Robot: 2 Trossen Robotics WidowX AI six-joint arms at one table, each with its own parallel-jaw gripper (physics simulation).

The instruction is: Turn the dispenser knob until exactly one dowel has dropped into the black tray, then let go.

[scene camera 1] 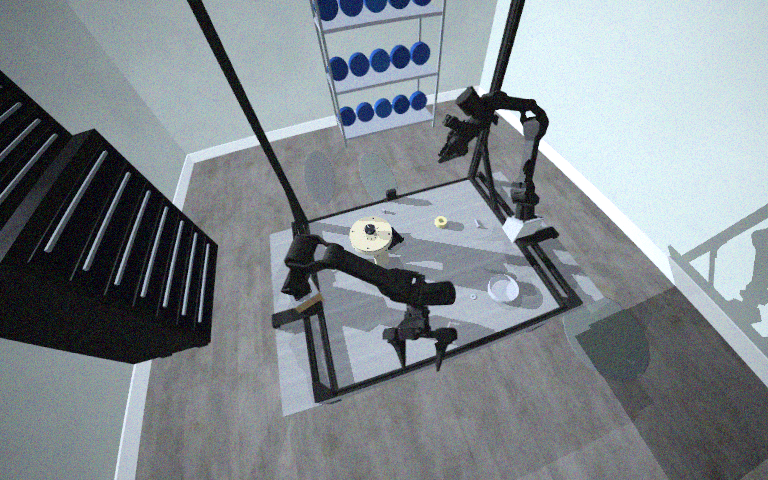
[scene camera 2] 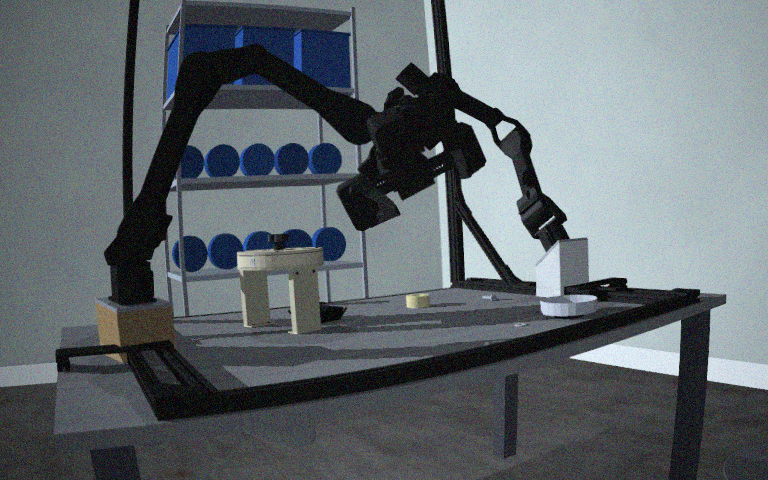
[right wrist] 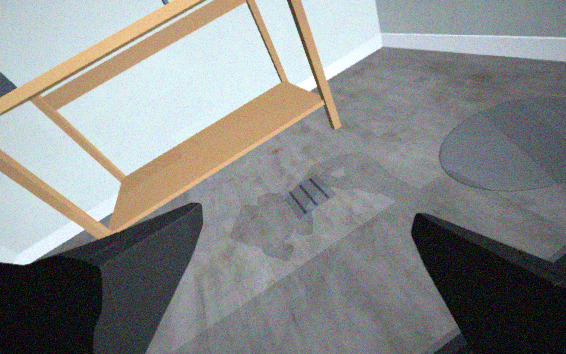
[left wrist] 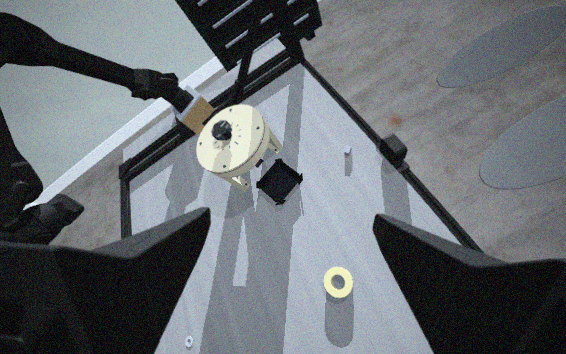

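Where they show: left gripper, fingertip midpoint: [scene camera 1: 438, 159] [left wrist: 293, 218]; right gripper, fingertip midpoint: [scene camera 1: 420, 369] [scene camera 2: 433, 192] [right wrist: 307, 218]; left arm's base, link origin: [scene camera 1: 525, 217] [scene camera 2: 561, 250]; right arm's base, link origin: [scene camera 1: 300, 289] [scene camera 2: 131, 300] [left wrist: 183, 101].
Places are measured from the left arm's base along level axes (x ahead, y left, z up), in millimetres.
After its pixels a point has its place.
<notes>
The cream round dispenser [scene camera 1: 362, 240] @(x 665, y -63, z 44 mm) [scene camera 2: 305, 259] @(x 607, y -9, z 28 mm) [left wrist: 245, 145] @(x 580, y -115, z 44 mm) stands on legs at the left of the table in scene camera 1. Its black knob [scene camera 1: 369, 228] @(x 629, y -87, z 73 mm) [scene camera 2: 278, 241] @(x 635, y -69, z 60 mm) [left wrist: 221, 130] @(x 619, y -90, z 73 mm) is on top. The black tray [scene camera 1: 397, 238] @(x 514, y -123, z -95 mm) [scene camera 2: 333, 311] @(x 527, y -87, z -80 mm) [left wrist: 280, 181] @(x 553, y -122, z -99 mm) lies on the table beside the dispenser's legs. No dowel can be made out in it. My left gripper [left wrist: 293, 218] @(x 338, y -182, z 239 mm) is open and empty, high above the table's back right in scene camera 1, away from the knob. My right gripper [scene camera 1: 420, 367] @(x 612, y 413, z 115 mm) [right wrist: 307, 218] @(x 612, y 413, z 115 mm) is open and empty, above the table's front edge.
A yellow ring [scene camera 1: 440, 221] @(x 301, y -152, z -94 mm) [scene camera 2: 417, 300] @(x 318, y -123, z -84 mm) [left wrist: 338, 282] @(x 303, y -132, z -92 mm) lies right of the tray in scene camera 1. A white round dish [scene camera 1: 503, 289] @(x 199, y 226, z -91 mm) [scene camera 2: 568, 306] @(x 245, y 262, z -74 mm) stands at the front right. A small white nut [scene camera 1: 474, 296] @(x 313, y 216, z -99 mm) [left wrist: 189, 342] @(x 313, y 210, z -98 mm) lies near it. A small black block [scene camera 1: 391, 194] @(x 474, y -350, z -57 mm) sits on the back rail.
</notes>
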